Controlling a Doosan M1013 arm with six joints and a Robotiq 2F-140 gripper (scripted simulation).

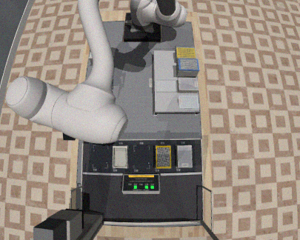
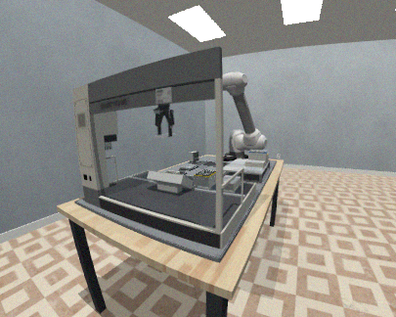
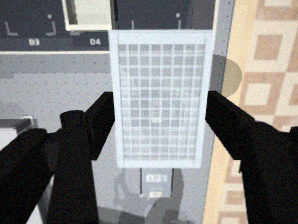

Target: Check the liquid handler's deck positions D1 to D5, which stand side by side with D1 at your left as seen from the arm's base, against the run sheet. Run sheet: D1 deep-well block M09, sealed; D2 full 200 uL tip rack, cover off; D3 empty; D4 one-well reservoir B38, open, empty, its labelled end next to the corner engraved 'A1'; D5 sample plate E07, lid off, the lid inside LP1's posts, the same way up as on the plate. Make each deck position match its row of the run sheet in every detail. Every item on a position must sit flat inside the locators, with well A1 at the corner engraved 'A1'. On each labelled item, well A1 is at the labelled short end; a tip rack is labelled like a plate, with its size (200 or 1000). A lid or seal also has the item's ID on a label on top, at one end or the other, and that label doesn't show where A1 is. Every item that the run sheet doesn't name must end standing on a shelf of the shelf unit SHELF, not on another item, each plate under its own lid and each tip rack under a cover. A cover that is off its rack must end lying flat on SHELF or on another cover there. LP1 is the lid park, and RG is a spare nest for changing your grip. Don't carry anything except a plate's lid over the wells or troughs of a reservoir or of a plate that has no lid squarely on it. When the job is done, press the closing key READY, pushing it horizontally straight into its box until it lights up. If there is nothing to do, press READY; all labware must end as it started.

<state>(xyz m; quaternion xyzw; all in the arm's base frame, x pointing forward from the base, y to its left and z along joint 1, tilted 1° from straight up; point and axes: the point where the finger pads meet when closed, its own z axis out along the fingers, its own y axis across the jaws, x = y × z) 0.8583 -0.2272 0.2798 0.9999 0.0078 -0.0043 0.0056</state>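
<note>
My hand is 14 cm short of the cream one-well reservoir, 12 cm to the right of it and 25 cm above it. The rest, counted from my hand: dark nest 11 cm behind, 1 cm to the right, 31 cm below; then white well plate 2 cm below; then flat lid 32 cm behind, 1 cm to the right, 30 cm below.
</note>
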